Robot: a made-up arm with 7 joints.
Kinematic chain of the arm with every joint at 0, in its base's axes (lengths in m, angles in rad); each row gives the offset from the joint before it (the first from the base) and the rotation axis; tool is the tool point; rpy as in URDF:
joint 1: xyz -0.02 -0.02 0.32 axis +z
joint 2: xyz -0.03 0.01 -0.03 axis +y
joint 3: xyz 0.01 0 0.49 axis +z
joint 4: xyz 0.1 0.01 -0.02 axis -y
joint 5: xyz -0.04 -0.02 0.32 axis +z
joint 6: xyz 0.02 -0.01 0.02 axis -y
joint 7: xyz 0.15 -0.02 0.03 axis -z
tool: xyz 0 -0.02 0 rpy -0.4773 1.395 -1.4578
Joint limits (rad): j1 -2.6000..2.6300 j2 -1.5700..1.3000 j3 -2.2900..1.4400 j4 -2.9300..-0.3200 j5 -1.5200..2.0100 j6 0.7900..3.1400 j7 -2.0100..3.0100
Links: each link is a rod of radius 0.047 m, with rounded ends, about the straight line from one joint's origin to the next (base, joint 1, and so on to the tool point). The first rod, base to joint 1, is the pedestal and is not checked.
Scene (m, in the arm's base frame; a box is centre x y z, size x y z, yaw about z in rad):
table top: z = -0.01
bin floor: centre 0.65 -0.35 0 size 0.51 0.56 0.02 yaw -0.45
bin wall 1: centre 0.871 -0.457 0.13 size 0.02 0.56 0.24 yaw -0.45
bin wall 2: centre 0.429 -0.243 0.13 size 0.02 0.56 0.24 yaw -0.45
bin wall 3: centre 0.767 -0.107 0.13 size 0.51 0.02 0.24 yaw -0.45
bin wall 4: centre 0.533 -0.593 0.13 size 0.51 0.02 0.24 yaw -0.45
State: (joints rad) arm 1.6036 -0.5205 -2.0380 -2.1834 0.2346 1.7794 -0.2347
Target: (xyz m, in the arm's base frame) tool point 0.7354 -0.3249 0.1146
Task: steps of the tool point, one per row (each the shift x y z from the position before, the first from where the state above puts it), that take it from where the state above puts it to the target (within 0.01 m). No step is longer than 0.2 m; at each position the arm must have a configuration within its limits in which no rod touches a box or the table.
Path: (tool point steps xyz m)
1: 0.1128 -0.0016 -0.0446
2: 0.1059 0.0271 -0.0824
3: 0.0852 0.0614 -0.1177

